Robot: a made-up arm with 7 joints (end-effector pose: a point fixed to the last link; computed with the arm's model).
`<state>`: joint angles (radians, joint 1 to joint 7).
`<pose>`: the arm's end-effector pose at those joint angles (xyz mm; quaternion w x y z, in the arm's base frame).
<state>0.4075 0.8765 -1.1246 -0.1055 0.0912 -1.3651 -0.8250</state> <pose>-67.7 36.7 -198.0 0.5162 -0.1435 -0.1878 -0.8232</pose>
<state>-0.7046 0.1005 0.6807 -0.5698 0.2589 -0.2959 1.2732</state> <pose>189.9 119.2 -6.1 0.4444 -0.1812 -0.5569 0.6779</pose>
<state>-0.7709 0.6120 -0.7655 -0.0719 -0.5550 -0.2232 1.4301</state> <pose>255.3 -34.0 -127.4 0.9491 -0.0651 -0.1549 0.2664</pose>
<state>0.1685 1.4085 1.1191 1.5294 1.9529 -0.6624 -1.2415</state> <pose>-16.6 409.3 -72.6 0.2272 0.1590 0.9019 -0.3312</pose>
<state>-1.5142 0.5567 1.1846 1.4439 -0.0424 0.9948 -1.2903</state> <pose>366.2 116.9 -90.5 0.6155 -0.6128 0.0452 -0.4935</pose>
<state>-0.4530 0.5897 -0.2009 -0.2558 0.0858 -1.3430 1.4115</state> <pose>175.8 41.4 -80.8 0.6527 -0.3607 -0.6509 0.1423</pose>
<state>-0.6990 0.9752 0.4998 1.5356 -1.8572 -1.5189 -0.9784</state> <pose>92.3 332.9 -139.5 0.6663 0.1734 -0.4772 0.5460</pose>
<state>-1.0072 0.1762 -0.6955 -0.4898 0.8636 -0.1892 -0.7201</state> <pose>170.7 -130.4 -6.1 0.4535 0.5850 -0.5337 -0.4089</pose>
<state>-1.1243 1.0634 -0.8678 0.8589 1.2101 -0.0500 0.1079</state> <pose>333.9 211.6 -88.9 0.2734 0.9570 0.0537 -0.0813</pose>
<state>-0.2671 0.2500 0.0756 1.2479 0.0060 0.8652 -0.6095</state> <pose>32.5 125.1 -378.2 0.5072 -0.2000 0.8368 -0.0500</pose>
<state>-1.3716 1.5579 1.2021 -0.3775 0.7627 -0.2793 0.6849</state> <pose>-78.5 160.8 186.0 0.2054 -0.2542 0.6767 -0.6598</pose>
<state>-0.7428 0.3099 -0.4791 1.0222 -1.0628 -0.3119 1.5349</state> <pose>286.6 55.6 -271.5 0.6752 -0.0203 0.2495 0.6938</pose>
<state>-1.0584 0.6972 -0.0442 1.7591 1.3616 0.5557 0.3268</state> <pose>244.2 264.4 -194.6 0.3613 0.7874 0.4710 0.1661</pose>
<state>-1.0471 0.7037 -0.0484 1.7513 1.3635 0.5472 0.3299</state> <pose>242.2 266.9 -195.0 0.3583 0.7908 0.4683 0.1642</pose>
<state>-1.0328 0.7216 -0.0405 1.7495 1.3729 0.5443 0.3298</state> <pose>236.9 273.0 -194.0 0.3508 0.7909 0.4735 0.1651</pose>
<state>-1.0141 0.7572 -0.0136 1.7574 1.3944 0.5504 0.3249</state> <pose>226.1 284.4 -190.6 0.3358 0.7857 0.4906 0.1708</pose>
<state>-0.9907 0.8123 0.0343 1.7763 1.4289 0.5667 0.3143</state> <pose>209.1 300.8 -184.0 0.3128 0.7737 0.5202 0.1817</pose>
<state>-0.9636 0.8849 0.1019 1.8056 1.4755 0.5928 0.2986</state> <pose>186.4 320.0 -173.6 0.2832 0.7538 0.5591 0.1972</pose>
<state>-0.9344 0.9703 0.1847 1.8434 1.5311 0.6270 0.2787</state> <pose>159.7 339.1 -159.8 0.2498 0.7264 0.6028 0.2160</pose>
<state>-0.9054 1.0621 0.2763 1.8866 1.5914 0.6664 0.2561</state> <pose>131.6 355.4 -143.6 0.2163 0.6929 0.6458 0.2365</pose>
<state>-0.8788 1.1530 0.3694 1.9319 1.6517 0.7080 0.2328</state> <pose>105.1 367.6 -126.4 0.1863 0.6568 0.6840 0.2570</pose>
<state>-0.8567 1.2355 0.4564 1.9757 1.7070 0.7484 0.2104</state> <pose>82.4 375.3 -110.5 0.1624 0.6216 0.7150 0.2757</pose>
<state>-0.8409 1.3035 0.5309 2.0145 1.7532 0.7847 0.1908</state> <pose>65.2 379.4 -97.3 0.1457 0.5908 0.7381 0.2914</pose>
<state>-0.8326 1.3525 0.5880 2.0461 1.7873 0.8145 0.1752</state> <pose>53.8 380.9 -88.1 0.1364 0.5666 0.7540 0.3030</pose>
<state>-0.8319 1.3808 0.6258 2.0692 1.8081 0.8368 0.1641</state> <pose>47.9 380.8 -83.5 0.1335 0.5497 0.7641 0.3099</pose>
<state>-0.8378 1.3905 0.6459 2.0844 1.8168 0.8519 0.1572</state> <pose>46.5 379.7 -82.9 0.1356 0.5394 0.7700 0.3127</pose>
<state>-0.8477 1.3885 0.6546 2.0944 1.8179 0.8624 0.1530</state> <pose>47.8 378.1 -84.7 0.1405 0.5332 0.7734 0.3128</pose>
